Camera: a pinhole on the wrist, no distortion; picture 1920 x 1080 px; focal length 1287.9 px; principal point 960.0 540.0 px. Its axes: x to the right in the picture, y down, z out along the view. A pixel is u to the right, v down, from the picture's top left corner.
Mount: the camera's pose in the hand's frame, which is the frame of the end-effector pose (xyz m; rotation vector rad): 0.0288 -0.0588 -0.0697 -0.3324 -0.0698 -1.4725
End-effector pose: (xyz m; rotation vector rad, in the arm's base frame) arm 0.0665 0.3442 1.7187 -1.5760 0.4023 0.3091
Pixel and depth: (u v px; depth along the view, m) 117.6 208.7 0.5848
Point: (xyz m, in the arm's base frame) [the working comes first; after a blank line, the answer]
In the camera's frame: -0.3825 -0.1504 0.5848

-0.1723 0.7575 1.3209
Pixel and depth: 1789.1 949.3 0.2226
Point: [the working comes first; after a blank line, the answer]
In the camera's frame: 0.1433 0.0707 0.2226

0.2662 0.5023 1.7672
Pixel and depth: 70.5 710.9 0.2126
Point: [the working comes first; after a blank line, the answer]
In the camera's frame: -0.1468 0.0282 0.2126

0.0764 0.4277 1.5562
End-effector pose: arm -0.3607 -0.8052 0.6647 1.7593 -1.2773 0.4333
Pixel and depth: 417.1 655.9 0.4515
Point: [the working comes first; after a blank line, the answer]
In the camera's frame: -0.1903 0.0406 0.4515

-0.5950 -1.1401 0.6946
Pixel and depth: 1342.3 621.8 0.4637
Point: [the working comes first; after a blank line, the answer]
In the camera's frame: 0.1376 0.0295 0.4637

-0.3263 -1.2099 0.5193
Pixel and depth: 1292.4 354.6 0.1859
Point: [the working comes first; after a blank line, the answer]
In the camera's frame: 0.0480 -0.0268 0.1859

-0.3206 -0.9231 0.5972
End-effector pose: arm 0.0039 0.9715 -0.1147 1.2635 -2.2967 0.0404
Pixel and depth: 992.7 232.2 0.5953
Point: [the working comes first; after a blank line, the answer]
In the camera's frame: 0.0151 -0.1423 0.5953

-0.2693 0.8871 -0.5629
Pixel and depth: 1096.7 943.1 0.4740
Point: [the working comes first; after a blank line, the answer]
In the camera's frame: 0.0503 0.1484 0.4740

-0.2819 0.6909 -0.3144
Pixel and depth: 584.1 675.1 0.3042
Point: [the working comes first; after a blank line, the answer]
In the camera's frame: -0.0888 0.0319 0.3042

-0.2060 0.9053 -0.2143
